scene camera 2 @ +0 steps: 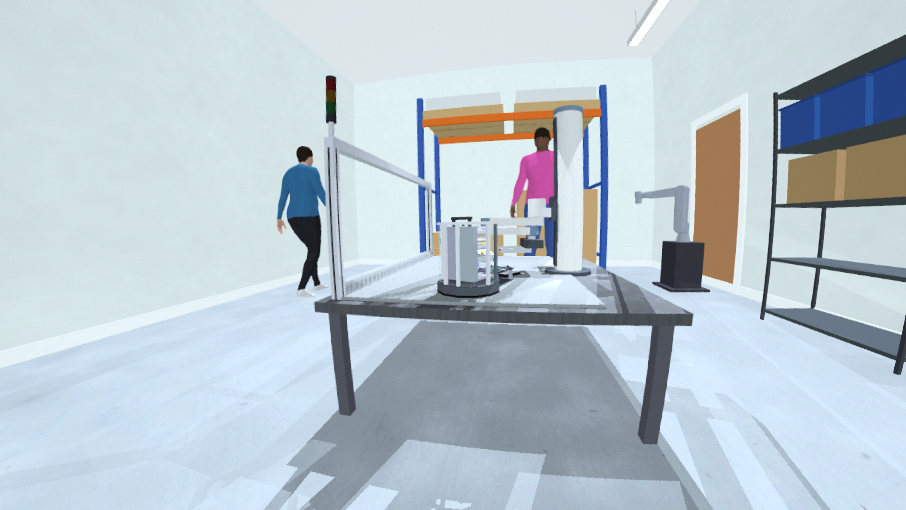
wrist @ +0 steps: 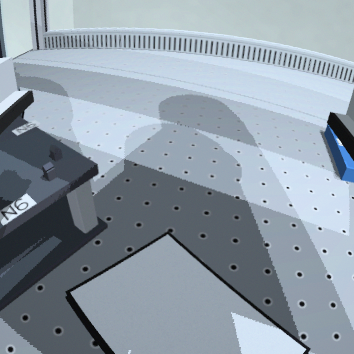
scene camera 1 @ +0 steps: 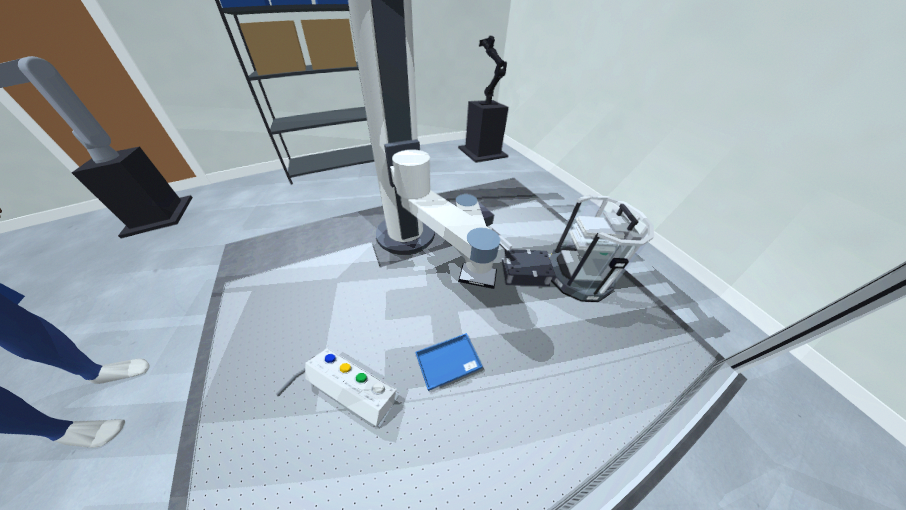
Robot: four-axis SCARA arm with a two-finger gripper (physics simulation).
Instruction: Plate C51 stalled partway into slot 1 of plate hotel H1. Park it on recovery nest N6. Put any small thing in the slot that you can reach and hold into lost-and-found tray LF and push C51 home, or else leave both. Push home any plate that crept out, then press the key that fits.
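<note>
My gripper is open and empty. It hangs raised over the board between the column and nest N6, its fingers at the left and right edges of the wrist view. Plate hotel H1 is the round framed tower holding several white plates. C51 and slot 1's contents cannot be made out. Nest N6 is a dark raised platform; no plate shows on its visible top. Tray LF is blue; no object shows inside. The key box has blue, yellow, green and white keys.
A low pale pad with a black rim lies beside the nest. The robot's column stands on the table. A framed guard runs along one side. A person in pink stands behind the table.
</note>
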